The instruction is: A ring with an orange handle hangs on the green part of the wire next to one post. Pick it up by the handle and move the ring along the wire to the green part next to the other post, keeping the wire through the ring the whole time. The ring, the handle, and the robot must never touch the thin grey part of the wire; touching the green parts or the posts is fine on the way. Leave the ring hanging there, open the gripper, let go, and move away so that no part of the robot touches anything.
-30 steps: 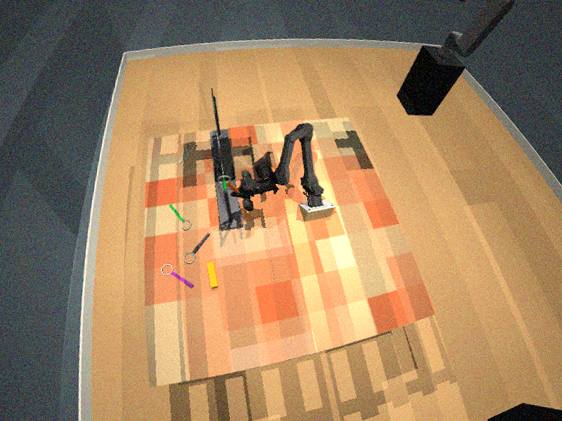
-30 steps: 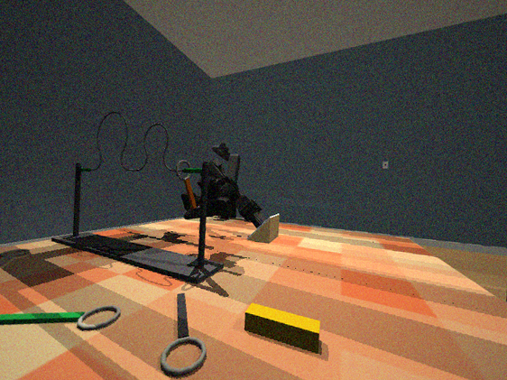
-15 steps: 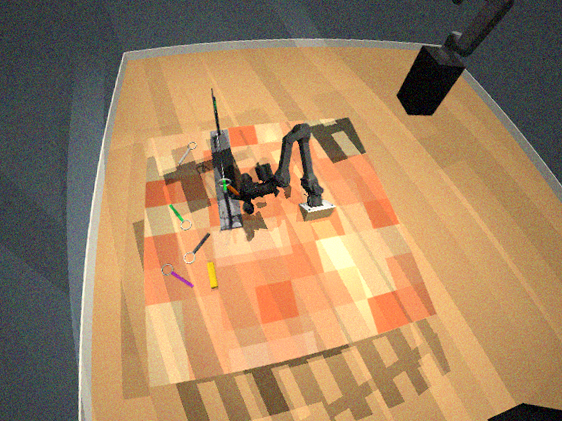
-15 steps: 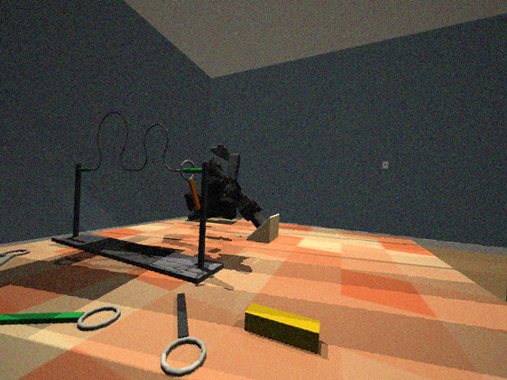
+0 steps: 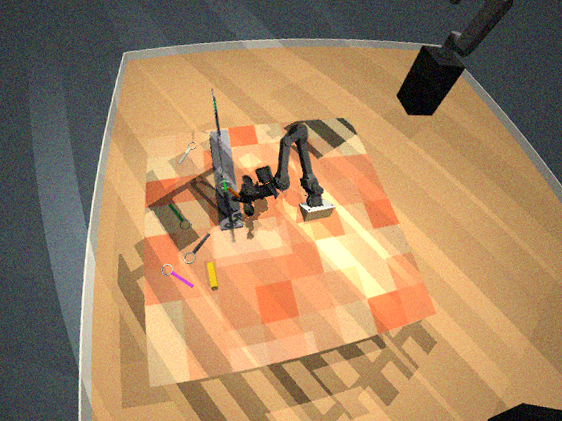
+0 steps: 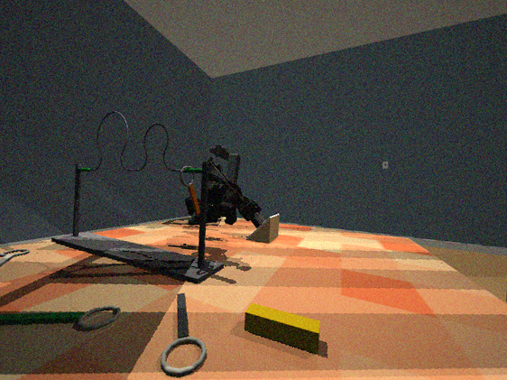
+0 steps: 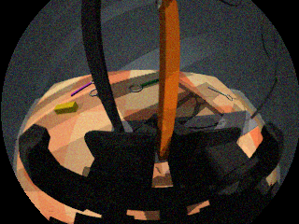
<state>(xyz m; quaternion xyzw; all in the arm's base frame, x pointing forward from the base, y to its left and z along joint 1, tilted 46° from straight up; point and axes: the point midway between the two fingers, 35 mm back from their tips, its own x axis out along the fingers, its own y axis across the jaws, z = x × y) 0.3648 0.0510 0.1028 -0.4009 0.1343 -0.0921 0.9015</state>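
My gripper tip is 9 cm below the ring with orange handle. Also, from my gripper tip: yellow block: 32 cm to the left, 12 cm ahead, 10 cm below.
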